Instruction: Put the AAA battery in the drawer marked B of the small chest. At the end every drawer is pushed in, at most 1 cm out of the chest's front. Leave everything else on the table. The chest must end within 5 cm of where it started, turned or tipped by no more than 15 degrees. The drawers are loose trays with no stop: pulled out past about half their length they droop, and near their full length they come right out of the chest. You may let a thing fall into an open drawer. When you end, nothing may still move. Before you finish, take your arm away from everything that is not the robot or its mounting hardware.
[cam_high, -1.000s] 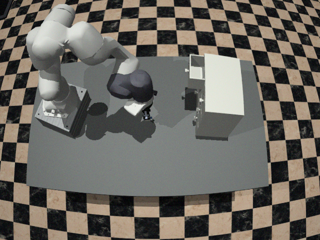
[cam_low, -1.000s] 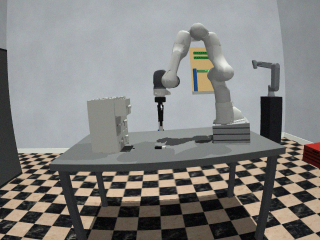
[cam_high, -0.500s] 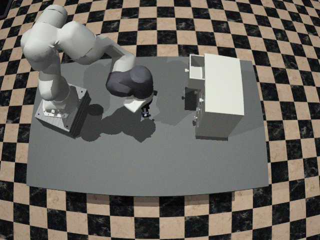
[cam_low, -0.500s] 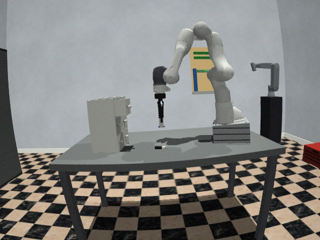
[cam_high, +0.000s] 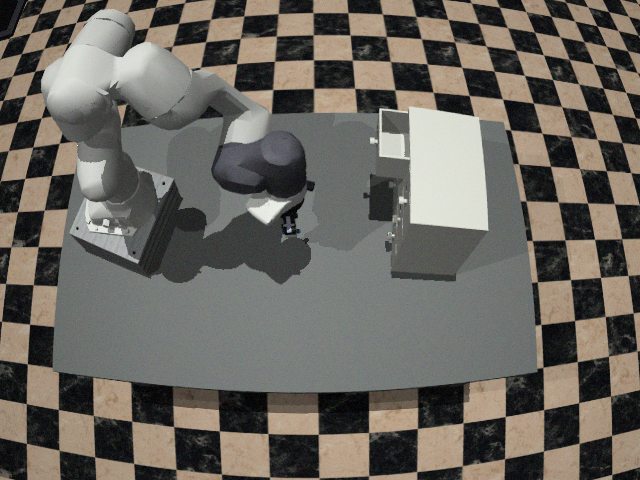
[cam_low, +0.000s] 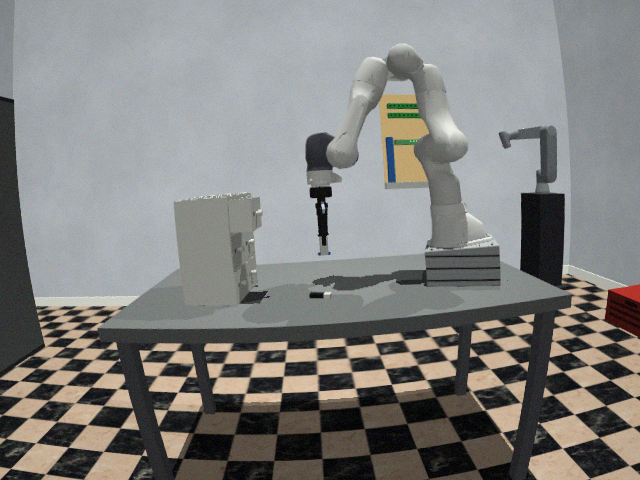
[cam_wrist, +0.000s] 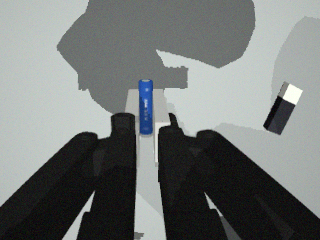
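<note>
The black-and-white block is 30 mm ahead of my hand, 170 mm to the left of it and 130 mm below it. The rest, counted from my hand: drawer (300 mm ahead, 120 mm to the left, 120 mm above); blue AAA battery (30 mm below).
</note>
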